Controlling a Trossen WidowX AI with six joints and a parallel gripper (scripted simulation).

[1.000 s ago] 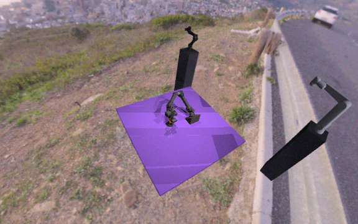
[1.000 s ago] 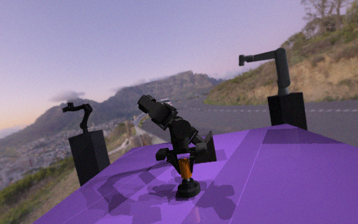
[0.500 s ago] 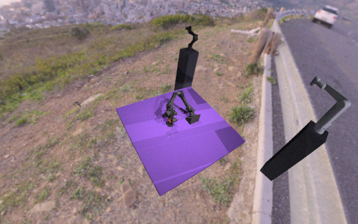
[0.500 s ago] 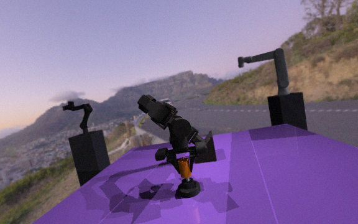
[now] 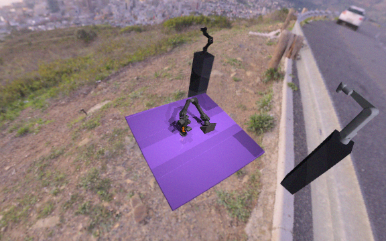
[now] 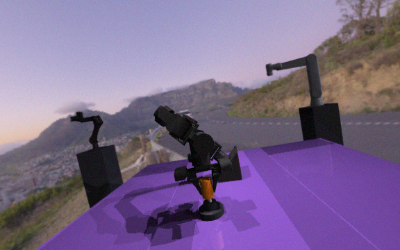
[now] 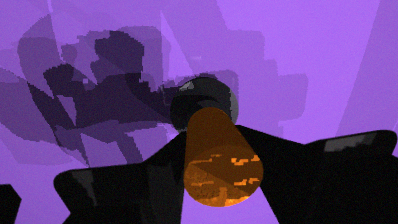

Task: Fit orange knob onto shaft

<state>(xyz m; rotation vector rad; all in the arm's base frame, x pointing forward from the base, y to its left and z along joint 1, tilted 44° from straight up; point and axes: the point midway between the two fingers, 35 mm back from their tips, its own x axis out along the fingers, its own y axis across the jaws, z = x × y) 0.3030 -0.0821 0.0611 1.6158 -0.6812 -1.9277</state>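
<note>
Right now the round pedestal is 40 mm below my gripper tip. Round my gripper tip: orange knob 30 mm above.
</note>
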